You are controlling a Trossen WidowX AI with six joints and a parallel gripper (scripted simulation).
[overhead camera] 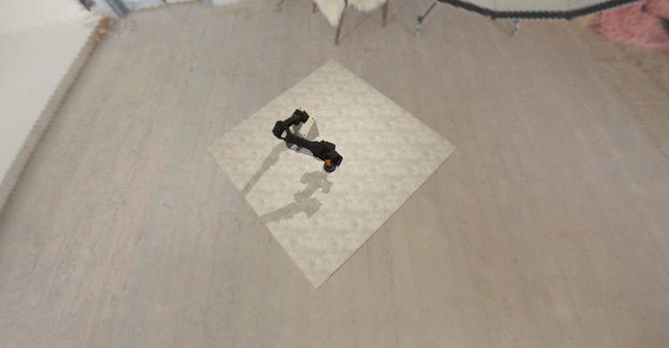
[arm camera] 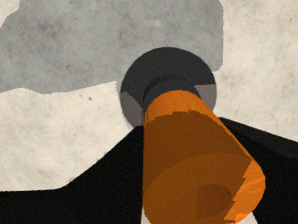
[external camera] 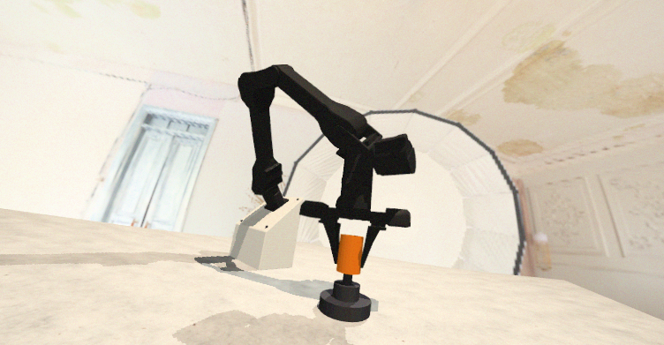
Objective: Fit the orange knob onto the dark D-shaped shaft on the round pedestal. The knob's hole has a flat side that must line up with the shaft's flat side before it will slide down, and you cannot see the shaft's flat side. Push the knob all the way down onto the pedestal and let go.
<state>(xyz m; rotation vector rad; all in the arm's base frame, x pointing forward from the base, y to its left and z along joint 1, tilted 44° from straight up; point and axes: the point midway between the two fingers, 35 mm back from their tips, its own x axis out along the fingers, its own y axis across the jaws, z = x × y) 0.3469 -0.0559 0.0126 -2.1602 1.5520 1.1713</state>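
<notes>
The orange knob is 20 mm above my gripper tip. The rest, counted from my gripper tip: dark round pedestal (40 mm below).
</notes>
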